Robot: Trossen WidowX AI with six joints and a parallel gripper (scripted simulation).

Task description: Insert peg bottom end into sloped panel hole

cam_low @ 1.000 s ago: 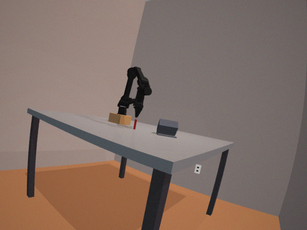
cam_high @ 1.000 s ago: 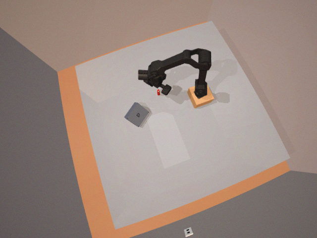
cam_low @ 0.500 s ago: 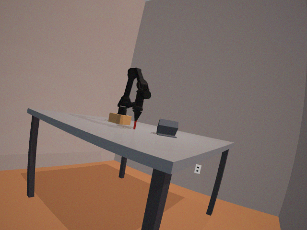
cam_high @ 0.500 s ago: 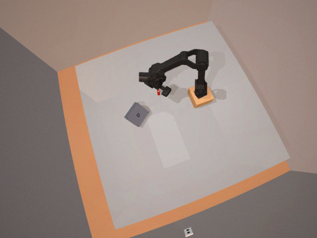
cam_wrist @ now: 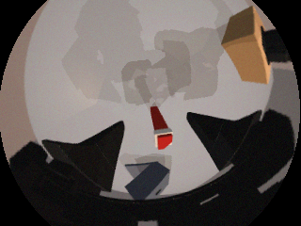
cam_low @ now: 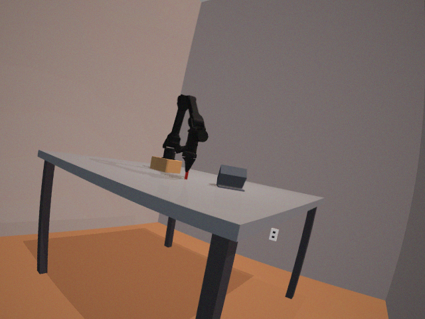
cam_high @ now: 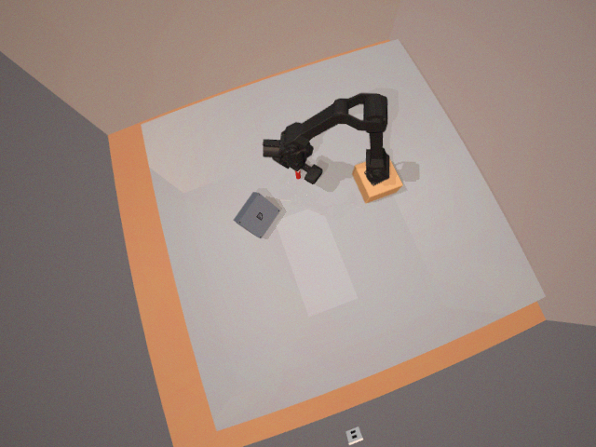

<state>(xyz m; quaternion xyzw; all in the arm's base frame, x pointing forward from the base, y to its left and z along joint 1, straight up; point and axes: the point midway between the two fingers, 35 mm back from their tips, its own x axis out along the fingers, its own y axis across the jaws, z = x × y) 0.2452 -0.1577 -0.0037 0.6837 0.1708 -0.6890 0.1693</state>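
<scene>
Right now the sloped panel is 210 mm ahead of my gripper tip, 80 mm to the left of it and 10 mm above it. Also, from my gripper tip: red peg (20 mm above).
</scene>
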